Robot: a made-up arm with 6 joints.
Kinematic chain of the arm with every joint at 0, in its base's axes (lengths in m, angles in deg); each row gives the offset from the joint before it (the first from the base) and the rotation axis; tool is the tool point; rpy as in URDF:
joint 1: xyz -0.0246 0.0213 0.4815 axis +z
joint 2: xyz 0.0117 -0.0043 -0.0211 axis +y
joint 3: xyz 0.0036 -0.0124 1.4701 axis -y
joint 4: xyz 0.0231 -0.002 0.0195 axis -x
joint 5: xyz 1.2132 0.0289 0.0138 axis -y
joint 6: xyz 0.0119 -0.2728 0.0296 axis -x
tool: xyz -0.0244 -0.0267 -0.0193 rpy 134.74 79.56 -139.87
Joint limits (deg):
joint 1: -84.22..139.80
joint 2: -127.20..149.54
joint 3: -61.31..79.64
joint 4: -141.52..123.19
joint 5: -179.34..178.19
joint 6: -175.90..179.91
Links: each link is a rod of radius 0.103 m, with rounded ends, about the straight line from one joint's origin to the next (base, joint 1, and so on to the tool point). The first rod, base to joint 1, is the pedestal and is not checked.
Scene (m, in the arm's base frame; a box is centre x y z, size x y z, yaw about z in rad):
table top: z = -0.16
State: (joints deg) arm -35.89 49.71 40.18 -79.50 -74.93 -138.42
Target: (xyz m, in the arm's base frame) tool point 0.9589 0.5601 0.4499
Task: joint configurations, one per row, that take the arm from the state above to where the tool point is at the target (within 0.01 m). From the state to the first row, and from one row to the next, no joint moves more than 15 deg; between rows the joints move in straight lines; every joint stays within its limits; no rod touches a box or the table.
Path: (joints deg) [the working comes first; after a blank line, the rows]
Joints at the target: 30.64 33.33 -34.37 -93.60 -75.45 -136.48
Straight joint move there: clear.

1: -22.58 46.43 25.27 -82.32 -75.03 -138.03
2: -9.28 43.16 10.36 -85.14 -75.14 -137.64
3: 4.03 39.88 -4.55 -87.96 -75.24 -137.25
4: 17.33 36.60 -19.46 -90.78 -75.35 -136.86
5: 30.64 33.33 -34.37 -93.60 -75.45 -136.48

